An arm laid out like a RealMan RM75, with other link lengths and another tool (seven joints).
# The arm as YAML. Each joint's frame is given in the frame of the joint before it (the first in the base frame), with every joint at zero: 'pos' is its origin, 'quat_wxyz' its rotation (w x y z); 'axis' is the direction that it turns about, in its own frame. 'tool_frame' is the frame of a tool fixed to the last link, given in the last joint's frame.
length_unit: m
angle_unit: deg
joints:
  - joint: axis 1
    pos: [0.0, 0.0, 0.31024]
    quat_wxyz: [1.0, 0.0, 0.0, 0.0]
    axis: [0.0, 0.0, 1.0]
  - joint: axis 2
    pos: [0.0, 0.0, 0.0]
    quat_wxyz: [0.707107, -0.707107, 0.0, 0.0]
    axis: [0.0, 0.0, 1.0]
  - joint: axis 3
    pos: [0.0, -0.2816, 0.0]
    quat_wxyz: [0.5, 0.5, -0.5, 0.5]
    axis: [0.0, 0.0, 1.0]
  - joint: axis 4
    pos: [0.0, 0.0, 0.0]
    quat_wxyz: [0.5, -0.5, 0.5, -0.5]
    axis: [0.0, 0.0, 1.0]
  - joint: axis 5
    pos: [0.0, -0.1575, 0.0]
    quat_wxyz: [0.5, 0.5, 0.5, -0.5]
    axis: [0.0, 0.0, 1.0]
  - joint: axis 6
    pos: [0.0, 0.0, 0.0]
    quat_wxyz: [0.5, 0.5, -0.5, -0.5]
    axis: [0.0, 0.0, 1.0]
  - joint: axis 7
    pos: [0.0, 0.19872, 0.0]
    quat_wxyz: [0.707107, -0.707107, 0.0, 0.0]
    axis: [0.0, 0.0, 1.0]
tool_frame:
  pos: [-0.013, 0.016, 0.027]
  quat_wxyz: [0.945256, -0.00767, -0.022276, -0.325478]
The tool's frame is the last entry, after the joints.
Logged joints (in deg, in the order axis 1, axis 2, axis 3, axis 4, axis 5, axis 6, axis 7), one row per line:
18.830 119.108 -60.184 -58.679 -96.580 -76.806 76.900
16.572 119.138 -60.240 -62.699 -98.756 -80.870 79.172
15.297 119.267 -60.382 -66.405 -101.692 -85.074 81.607
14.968 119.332 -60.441 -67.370 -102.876 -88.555 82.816
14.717 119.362 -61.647 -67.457 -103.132 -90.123 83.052
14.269 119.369 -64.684 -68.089 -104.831 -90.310 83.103
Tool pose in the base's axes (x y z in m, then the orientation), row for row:
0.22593 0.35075 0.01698 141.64 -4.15 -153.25
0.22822 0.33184 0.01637 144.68 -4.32 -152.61
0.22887 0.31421 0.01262 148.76 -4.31 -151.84
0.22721 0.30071 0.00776 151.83 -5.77 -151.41
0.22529 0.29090 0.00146 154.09 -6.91 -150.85
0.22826 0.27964 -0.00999 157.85 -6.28 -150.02
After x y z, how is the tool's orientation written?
As angles about the fixed x, y, z axes (roll, pitch, yaw), in degrees.
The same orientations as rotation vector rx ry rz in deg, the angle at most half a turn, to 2 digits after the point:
34.83 -155.16 -52.48
36.16 -156.54 -48.26
37.98 -158.47 -42.70
38.34 -158.83 -37.69
38.95 -158.82 -33.92
41.17 -160.64 -29.00

